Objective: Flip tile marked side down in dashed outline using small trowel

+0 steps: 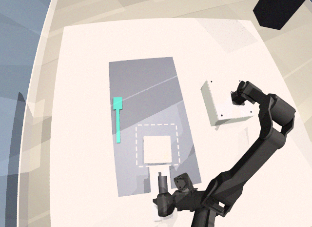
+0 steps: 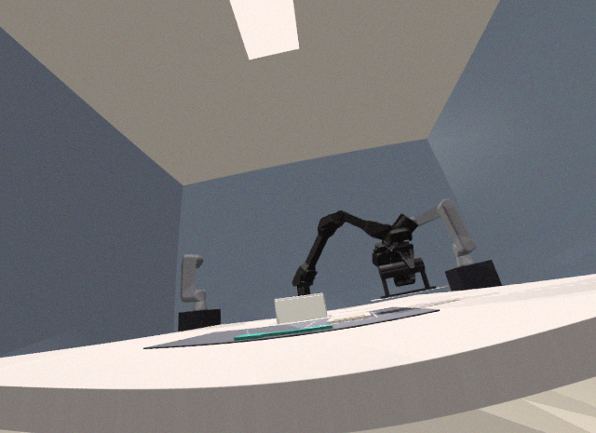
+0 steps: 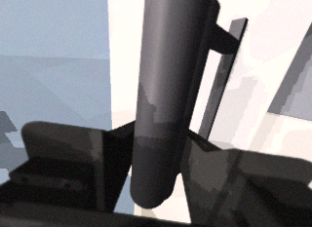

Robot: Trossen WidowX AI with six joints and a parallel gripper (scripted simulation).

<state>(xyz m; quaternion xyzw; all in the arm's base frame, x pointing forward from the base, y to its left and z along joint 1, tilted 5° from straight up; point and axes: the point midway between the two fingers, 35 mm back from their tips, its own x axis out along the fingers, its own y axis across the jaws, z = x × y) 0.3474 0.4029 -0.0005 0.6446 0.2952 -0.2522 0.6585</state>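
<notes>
Right now the teal trowel is 16 cm ahead of my gripper tip, 34 cm to the right of it and 8 cm below it. Also, from my gripper tip: dark-handled float: 3 cm behind, 1 cm below; then tile: 1 cm behind, 19 cm to the right, 8 cm below.
</notes>
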